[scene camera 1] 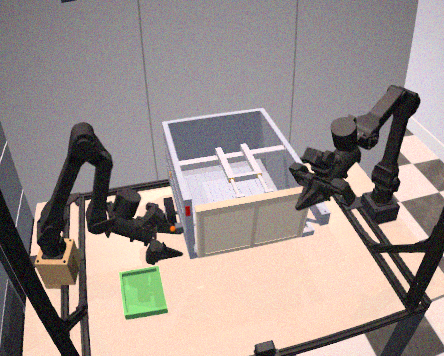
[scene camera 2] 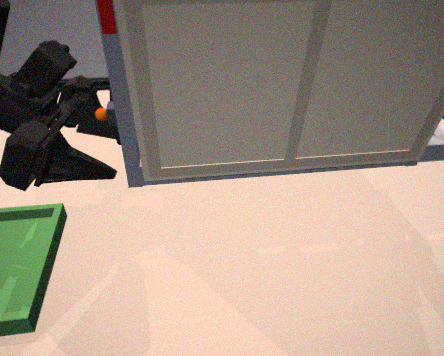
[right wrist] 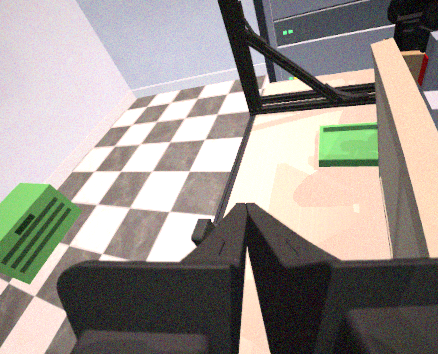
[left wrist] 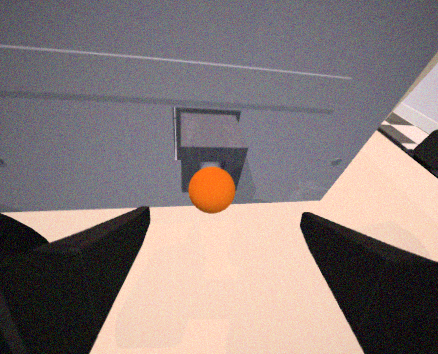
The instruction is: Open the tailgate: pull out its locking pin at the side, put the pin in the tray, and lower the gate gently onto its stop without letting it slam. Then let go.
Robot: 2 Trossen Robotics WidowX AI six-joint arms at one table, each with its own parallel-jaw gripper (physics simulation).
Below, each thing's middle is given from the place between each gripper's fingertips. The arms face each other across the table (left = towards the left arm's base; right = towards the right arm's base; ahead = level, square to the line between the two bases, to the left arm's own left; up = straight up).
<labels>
My right hand is 220 mm to the right of the locking pin [left wrist: 211,190], 210 mm short of it and 190 mm above it. From my right hand the other things lie so: grey truck bed [scene camera 1: 203,153] 330 mm ahead, 160 mm below, 60 mm to the left.
I see the locking pin 20 mm ahead of my left hand, 10 mm to the right of it and 50 mm above it. Round my left hand: grey truck bed (130 mm ahead, 170 mm to the right, 70 mm above).
</labels>
